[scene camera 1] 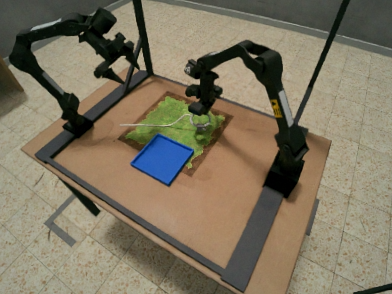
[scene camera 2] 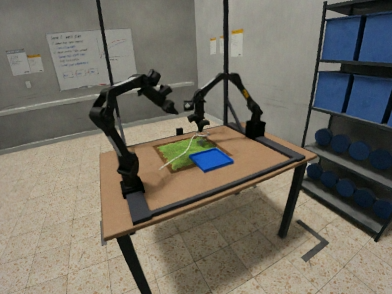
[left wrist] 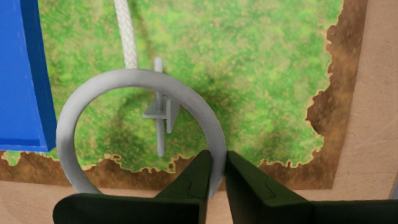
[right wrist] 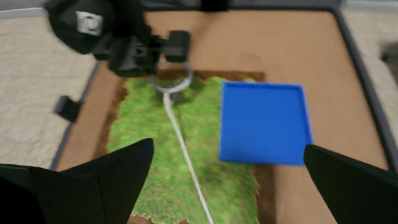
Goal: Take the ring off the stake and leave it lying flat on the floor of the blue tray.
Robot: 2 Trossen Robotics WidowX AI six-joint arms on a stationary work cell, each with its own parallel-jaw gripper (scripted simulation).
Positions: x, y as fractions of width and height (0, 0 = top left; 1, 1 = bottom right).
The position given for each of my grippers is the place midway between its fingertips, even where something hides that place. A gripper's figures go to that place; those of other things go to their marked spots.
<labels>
My left gripper (scene camera 1: 0.52, 0.39) is 103 cm from the lens. My right gripper (scene camera 1: 0.34, 0.26) is 91 cm from the lens. A blue tray (scene camera 1: 0.41, 0.54): 97 cm from the lens.
</labels>
